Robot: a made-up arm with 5 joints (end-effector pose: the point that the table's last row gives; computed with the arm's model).
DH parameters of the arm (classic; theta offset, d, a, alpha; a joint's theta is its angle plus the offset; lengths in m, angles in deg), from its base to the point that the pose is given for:
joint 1: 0 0.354 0 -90
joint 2: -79.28 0 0.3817 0
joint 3: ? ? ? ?
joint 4: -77.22 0 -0.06 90
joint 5: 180 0.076 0 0
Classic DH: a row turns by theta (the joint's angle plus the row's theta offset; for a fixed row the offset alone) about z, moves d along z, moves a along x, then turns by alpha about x.
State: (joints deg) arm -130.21 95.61 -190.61 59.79 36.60
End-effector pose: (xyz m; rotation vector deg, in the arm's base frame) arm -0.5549 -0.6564 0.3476 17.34 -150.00 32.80
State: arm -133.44 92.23 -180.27 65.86 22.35
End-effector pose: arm -0.5976 -0.6311 0.2997 33.71 -157.19 17.83
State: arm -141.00 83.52 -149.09 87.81 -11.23
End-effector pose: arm -0.6366 -0.5155 0.1478 -67.16 143.28 7.46
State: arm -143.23 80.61 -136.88 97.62 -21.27
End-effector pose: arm -0.6160 -0.4603 0.0981 -67.37 121.43 7.07
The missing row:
joint 3: -23.5 0 -0.4204 0
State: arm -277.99 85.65 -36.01 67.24 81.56
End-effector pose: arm 0.0045 0.0319 -0.0439 63.32 0.25 -14.73
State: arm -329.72 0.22 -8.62 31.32 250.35
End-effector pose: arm 0.2159 0.1261 0.2434 -56.00 -153.55 25.50
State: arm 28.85 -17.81 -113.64 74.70 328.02
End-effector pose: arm 0.2585 0.1424 1.0824 135.46 79.52 84.81
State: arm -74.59 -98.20 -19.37 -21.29 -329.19
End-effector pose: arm -0.0149 0.0541 0.7397 31.61 -41.50 128.99
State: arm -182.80 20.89 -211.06 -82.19 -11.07
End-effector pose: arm 0.0373 -0.0018 1.0031 -6.67 92.30 -10.72
